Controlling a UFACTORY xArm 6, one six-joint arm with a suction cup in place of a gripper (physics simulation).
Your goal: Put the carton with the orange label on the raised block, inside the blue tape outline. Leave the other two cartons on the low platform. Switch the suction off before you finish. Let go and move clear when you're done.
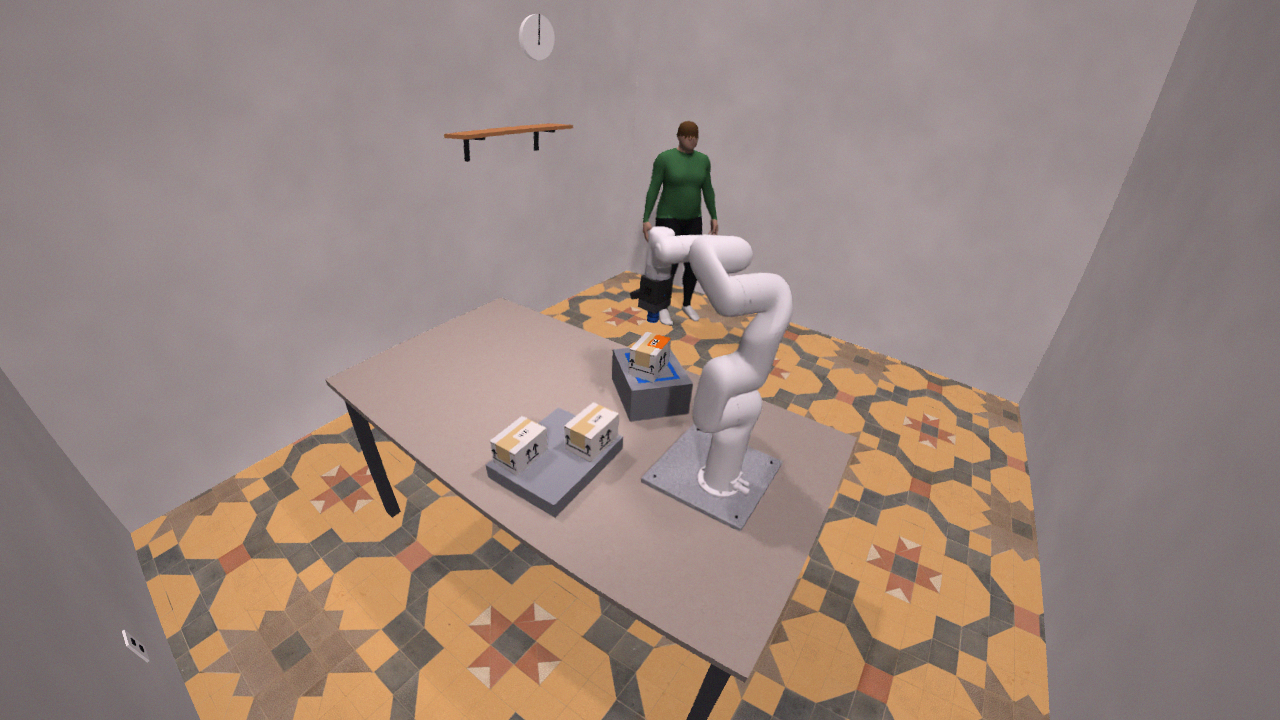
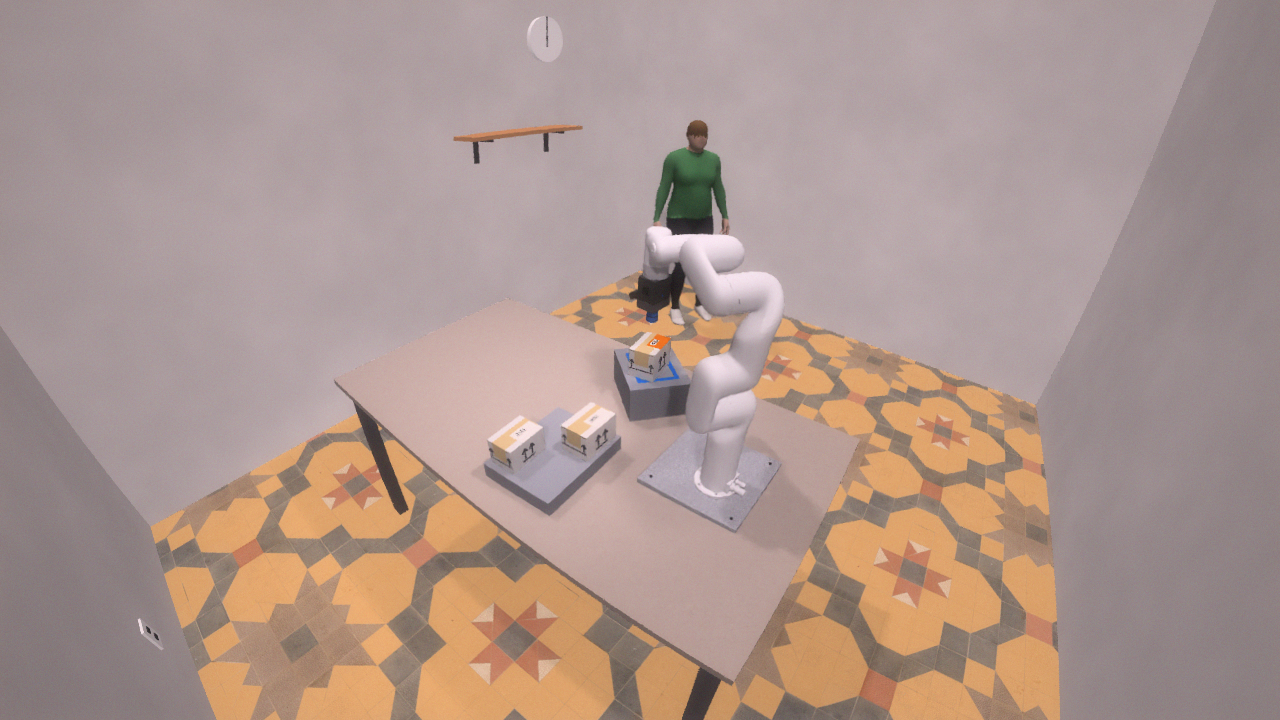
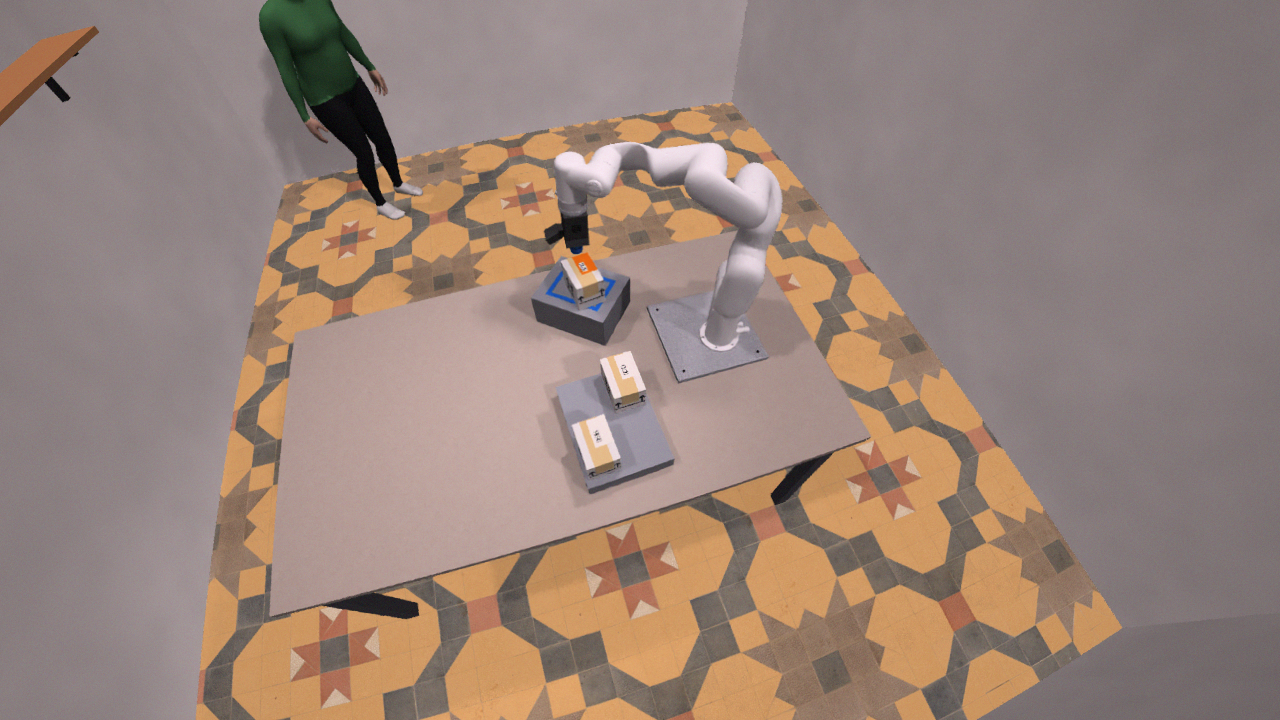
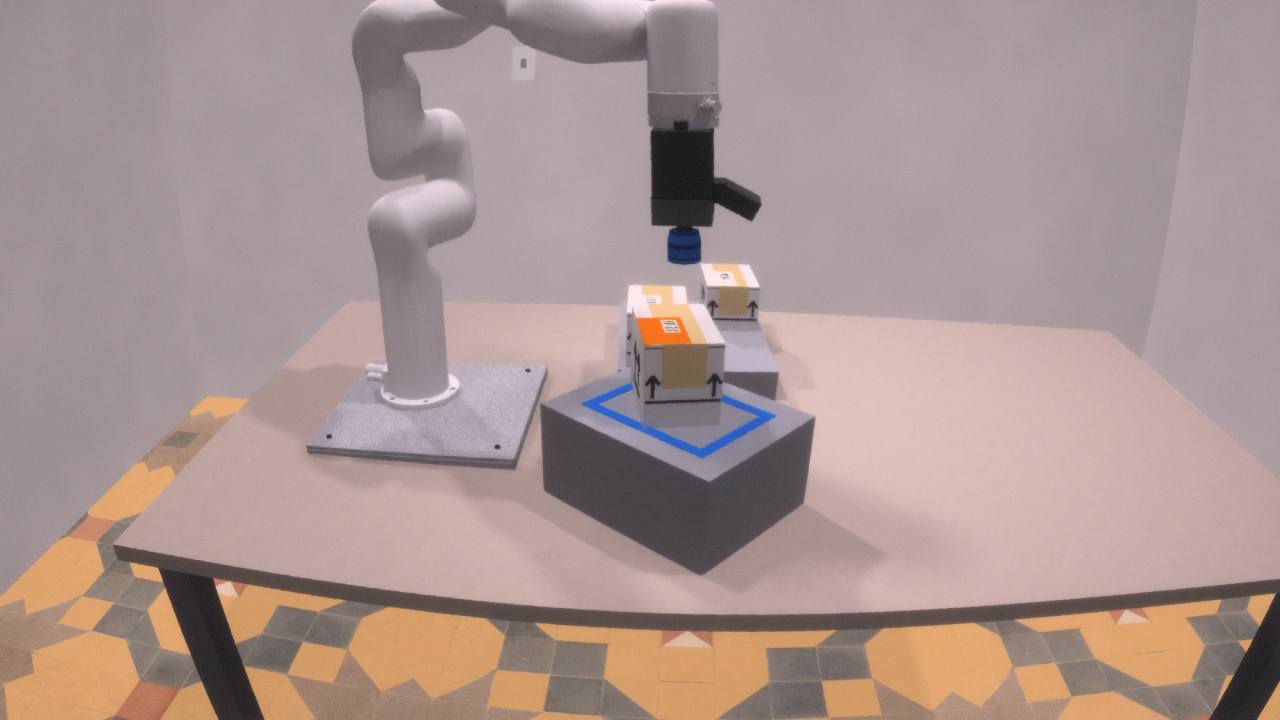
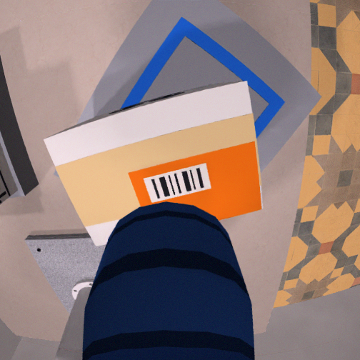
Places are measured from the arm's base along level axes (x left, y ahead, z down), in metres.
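Pixels of known places: hand, tool point: (image 1: 652, 320) (image 2: 651, 320) (image 3: 576, 249) (image 4: 684, 259); arm's base, link origin: (image 1: 719, 481) (image 2: 716, 482) (image 3: 718, 336) (image 4: 420, 392).
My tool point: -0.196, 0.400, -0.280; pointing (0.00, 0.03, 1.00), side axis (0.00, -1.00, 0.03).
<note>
Ahead of a thing's pixels: the offset from my tool point to its top centre, as dx, dy, dz. "pt": to the spot under its first point. Level surfaces: height alone.
The orange-label carton @(+0.008, -0.007, +0.076) (image 1: 648, 354) (image 2: 648, 354) (image 3: 583, 280) (image 4: 677, 353) (image 5: 155, 150) stands upright on the raised block @(-0.014, +0.001, +0.173) (image 1: 657, 402) (image 3: 572, 319) (image 4: 626, 483) (image 5: 250, 50). It is turned relative to the blue tape outline @(pt -0.104, +0.033, +0.174) (image 4: 702, 449) (image 5: 227, 62) and hides part of it; I cannot tell whether its base touches the tape. My suction cup (image 1: 652, 317) (image 2: 651, 317) (image 3: 575, 249) (image 4: 683, 247) (image 5: 167, 280) is above the carton, apart from it, and holds nothing. The other two cartons @(+0.508, +0.052, +0.167) (image 1: 519, 443) @(+0.335, -0.056, +0.160) (image 1: 591, 431) (image 3: 596, 444) (image 3: 622, 380) stand on the low platform @(+0.427, -0.004, +0.246) (image 1: 554, 483) (image 3: 640, 447).
The arm's base plate (image 1: 671, 483) (image 3: 666, 344) (image 4: 483, 438) is beside the raised block on the table @(dz +0.294) (image 1: 429, 376) (image 3: 402, 420) (image 4: 984, 465). A person in a green top (image 1: 682, 183) (image 2: 692, 183) (image 3: 313, 53) stands beyond the table. A shelf (image 1: 510, 131) is on the wall.
</note>
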